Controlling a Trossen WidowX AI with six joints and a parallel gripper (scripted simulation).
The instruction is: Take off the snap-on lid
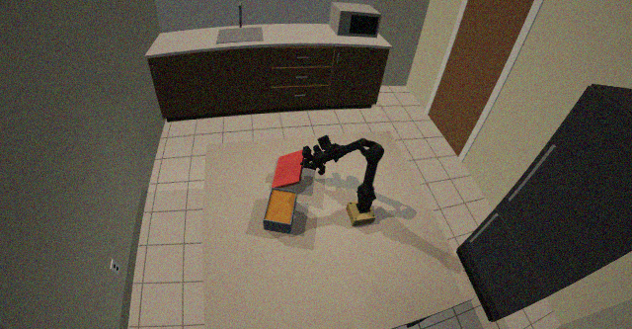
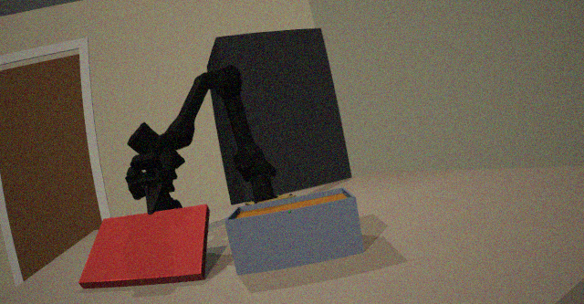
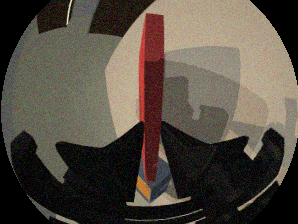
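My gripper tip is now 70 mm short of the red lid, 40 mm above it and 20 mm to the left of it. The rest, counted from my gripper tip: grey-blue storage box (250 mm to the left, 160 mm ahead, 50 mm below).
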